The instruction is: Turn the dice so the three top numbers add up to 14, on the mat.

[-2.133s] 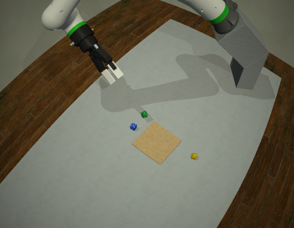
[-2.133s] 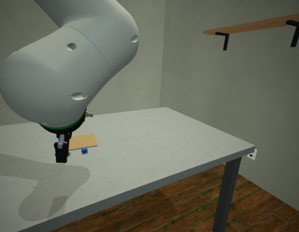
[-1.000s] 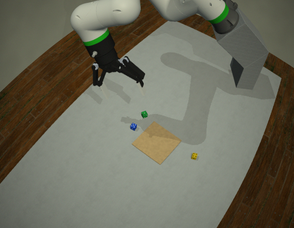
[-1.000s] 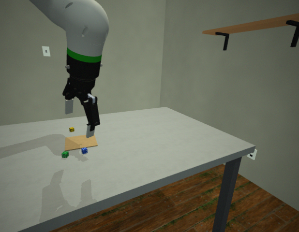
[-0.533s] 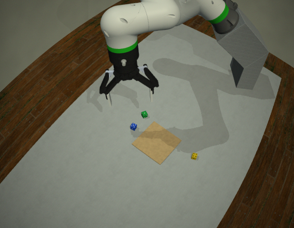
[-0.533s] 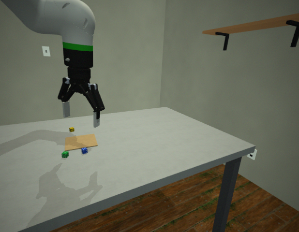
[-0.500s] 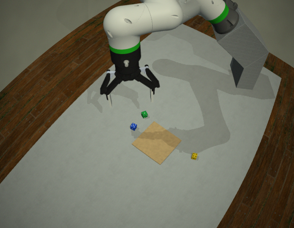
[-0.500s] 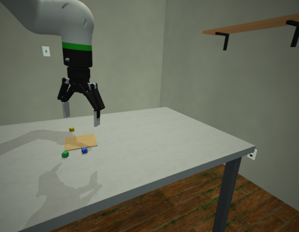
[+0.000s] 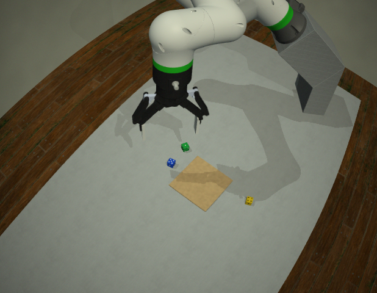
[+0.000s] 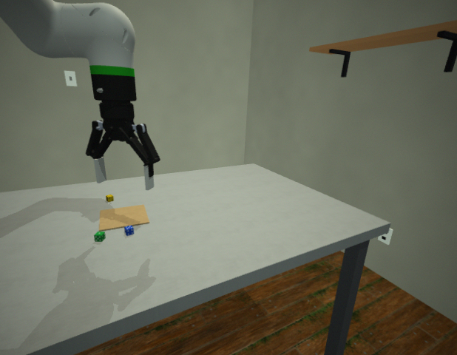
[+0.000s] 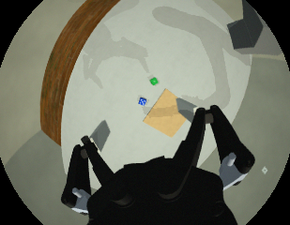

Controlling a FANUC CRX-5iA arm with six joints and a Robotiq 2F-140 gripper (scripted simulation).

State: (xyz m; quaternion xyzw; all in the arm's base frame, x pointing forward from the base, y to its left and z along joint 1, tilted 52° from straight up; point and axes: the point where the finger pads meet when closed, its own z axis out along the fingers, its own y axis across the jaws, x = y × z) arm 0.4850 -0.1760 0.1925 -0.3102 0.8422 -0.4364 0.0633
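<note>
My hand is 15 cm above the blue die and 1 cm to the right of it. From my hand the other things lie so: yellow die: 28 cm to the left, 15 cm below, 5 cm ahead; green die: 15 cm below, 7 cm behind, 3 cm to the left; tan mat: 16 cm below, 12 cm to the left, 3 cm ahead.
</note>
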